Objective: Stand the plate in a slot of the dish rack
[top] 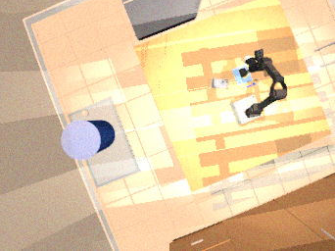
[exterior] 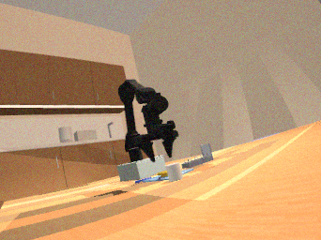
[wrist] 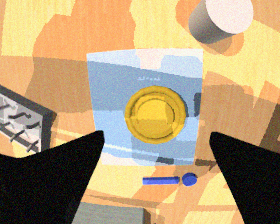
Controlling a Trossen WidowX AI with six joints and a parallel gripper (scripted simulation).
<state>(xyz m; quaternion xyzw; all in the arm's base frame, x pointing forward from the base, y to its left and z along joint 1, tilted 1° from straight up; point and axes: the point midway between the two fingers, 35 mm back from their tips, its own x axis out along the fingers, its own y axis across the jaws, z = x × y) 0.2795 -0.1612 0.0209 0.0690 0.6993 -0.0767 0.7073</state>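
Right now my gripper tip is 5 cm above the plate. Also, from my gripper tip: cup (9 cm ahead, 8 cm to the right, 4 cm below); then grey dish rack (21 cm to the left, 4 cm below, 3 cm ahead).
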